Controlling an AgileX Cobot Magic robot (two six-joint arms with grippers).
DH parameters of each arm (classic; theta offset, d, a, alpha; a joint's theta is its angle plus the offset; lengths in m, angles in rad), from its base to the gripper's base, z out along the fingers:
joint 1: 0 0.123 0 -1.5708
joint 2: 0.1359 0 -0.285 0
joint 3: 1.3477 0 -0.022 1.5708
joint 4: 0 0.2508 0 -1.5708
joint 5: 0 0 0.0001 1.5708
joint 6: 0 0.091 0 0
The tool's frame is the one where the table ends.
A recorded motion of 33 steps. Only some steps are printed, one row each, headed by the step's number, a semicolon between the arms.
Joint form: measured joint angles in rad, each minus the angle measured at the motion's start. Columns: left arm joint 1, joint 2, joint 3, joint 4, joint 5, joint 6; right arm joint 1, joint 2, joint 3, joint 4, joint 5, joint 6.
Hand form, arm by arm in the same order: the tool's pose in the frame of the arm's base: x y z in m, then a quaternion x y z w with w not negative. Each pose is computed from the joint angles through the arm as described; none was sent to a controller.
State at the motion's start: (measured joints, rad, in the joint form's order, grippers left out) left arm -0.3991 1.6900 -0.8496 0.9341 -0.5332 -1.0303; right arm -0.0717 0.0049 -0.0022 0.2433 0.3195 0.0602
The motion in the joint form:
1: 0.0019 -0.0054 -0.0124 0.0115 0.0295 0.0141; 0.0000 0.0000 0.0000 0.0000 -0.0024 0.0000
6: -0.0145 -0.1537 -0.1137 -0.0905 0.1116 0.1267; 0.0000 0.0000 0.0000 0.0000 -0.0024 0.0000
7: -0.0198 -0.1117 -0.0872 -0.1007 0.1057 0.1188; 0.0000 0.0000 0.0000 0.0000 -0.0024 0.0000
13: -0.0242 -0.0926 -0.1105 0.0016 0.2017 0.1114; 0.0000 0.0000 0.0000 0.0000 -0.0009 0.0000
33: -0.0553 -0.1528 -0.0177 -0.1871 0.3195 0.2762; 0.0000 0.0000 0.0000 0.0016 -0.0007 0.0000
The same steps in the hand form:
1: 0.3067 -0.1672 0.2127 0.21517 0.80171 -0.30161 0.46903; 0.0547 0.0029 0.1858 0.11813 0.77248 0.09765 0.61627
6: 0.3056 -0.1644 0.2919 0.21411 0.73952 -0.27652 0.57516; 0.0547 0.0029 0.1858 0.11813 0.77248 0.09765 0.61627
7: 0.3078 -0.1675 0.2697 0.20831 0.75999 -0.28057 0.54799; 0.0547 0.0029 0.1858 0.11813 0.77248 0.09765 0.61627
13: 0.3129 -0.1671 0.2618 0.24073 0.77904 -0.22800 0.53212; 0.0546 0.0030 0.1857 0.11809 0.77295 0.09771 0.61568
33: 0.2932 -0.1577 0.2497 0.21943 0.80980 -0.18570 0.51147; 0.0546 0.0030 0.1857 0.11851 0.77290 0.09838 0.61555

